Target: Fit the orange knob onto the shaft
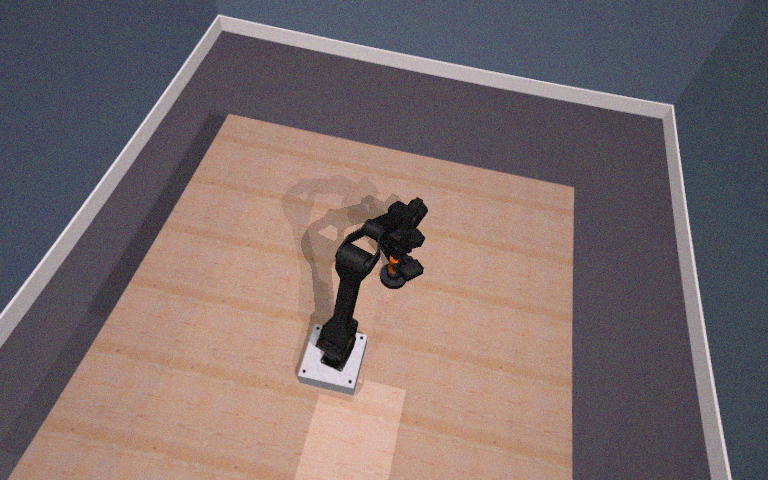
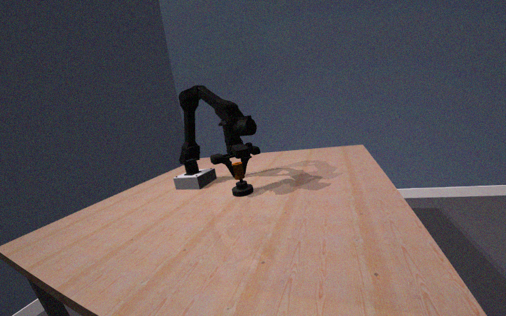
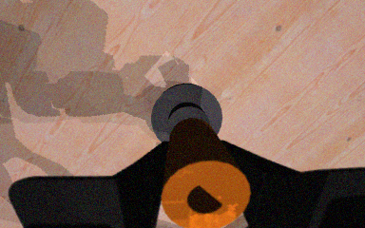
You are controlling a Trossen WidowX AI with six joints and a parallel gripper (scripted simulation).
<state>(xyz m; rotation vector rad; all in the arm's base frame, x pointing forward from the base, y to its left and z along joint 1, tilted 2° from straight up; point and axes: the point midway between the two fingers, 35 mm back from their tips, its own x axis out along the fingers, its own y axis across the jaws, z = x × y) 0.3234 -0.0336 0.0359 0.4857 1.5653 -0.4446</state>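
Now: the orange knob 20 mm above my gripper tip. Round my gripper tip: round dark pedestal (10 mm ahead, 40 mm below).
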